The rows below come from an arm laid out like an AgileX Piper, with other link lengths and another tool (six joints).
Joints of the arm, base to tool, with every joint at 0 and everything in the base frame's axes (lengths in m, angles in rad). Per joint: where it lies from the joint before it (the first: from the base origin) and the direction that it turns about. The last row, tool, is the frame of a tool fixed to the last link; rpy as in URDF.
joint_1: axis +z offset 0 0 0.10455
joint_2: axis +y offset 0 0 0
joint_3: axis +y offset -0.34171 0 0.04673
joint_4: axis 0.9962 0 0.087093 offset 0.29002 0 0.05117
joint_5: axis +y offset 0 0 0
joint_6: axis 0.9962 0 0.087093 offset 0.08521 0 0.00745
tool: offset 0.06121 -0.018 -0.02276 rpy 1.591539 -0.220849 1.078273
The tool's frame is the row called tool.
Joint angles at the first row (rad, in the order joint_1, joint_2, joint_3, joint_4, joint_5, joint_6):
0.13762 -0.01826 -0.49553 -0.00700 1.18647 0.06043
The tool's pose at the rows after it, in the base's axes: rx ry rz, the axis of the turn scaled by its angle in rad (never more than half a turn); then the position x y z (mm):
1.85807, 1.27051, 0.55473, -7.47, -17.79, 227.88
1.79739, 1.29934, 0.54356, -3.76, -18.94, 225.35
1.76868, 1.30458, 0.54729, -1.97, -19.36, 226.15
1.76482, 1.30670, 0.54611, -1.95, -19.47, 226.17
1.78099, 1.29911, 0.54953, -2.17, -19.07, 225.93
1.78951, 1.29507, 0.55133, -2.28, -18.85, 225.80
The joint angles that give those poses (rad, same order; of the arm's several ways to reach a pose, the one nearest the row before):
0.13760 -0.01828 -0.49295 0.00002 1.18150 0.04923
0.13762 -0.01824 -0.47765 0.00000 1.16494 -0.00878
0.13757 -0.01826 -0.47502 0.00004 1.15258 -0.03295
0.13763 -0.01826 -0.47501 -0.00002 1.15293 -0.03672
0.13764 -0.01826 -0.47503 -0.00002 1.15296 -0.02119
0.13759 -0.01826 -0.47502 0.00003 1.15294 -0.01305

